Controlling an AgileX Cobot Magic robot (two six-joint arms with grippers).
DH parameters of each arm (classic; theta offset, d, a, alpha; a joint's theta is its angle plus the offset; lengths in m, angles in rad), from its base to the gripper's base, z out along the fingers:
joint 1: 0 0.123 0 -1.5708
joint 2: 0.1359 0 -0.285 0
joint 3: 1.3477 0 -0.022 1.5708
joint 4: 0 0.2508 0 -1.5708
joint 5: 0 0 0.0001 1.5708
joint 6: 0 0.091 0 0
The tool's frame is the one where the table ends.
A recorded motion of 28 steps. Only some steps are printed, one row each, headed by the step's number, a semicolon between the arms.
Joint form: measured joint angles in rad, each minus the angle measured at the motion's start. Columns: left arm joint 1, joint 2, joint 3, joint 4, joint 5, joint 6; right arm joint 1, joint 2, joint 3, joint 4, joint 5, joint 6.
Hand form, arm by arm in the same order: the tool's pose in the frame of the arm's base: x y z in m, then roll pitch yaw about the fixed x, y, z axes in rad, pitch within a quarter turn. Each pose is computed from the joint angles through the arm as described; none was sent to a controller.
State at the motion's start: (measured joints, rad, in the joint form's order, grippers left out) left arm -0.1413 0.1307 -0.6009 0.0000 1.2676 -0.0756; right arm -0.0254 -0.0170 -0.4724 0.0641 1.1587 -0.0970
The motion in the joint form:
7: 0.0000 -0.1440 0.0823 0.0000 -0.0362 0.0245; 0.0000 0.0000 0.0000 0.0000 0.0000 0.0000
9: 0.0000 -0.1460 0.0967 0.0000 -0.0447 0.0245; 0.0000 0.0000 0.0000 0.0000 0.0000 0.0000
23: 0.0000 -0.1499 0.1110 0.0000 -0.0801 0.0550; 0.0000 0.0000 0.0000 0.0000 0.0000 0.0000
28: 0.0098 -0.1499 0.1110 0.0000 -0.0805 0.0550; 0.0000 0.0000 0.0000 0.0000 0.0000 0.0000
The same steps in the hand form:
7: -0.0168 0.0024 0.2689 -3.0690 0.9566 3.0890; -0.0087 0.0056 0.2620 -3.0917 0.9898 -3.0371
9: -0.0151 0.0021 0.2657 -3.0696 0.9528 3.0886; -0.0087 0.0056 0.2620 -3.0917 0.9898 -3.0371
23: -0.0123 0.0017 0.2644 -3.1109 0.9793 3.0372; -0.0087 0.0056 0.2620 -3.0917 0.9898 -3.0371
28: -0.0123 0.0016 0.2645 -3.1109 0.9797 3.0471; -0.0087 0.0056 0.2620 -3.0917 0.9898 -3.0371

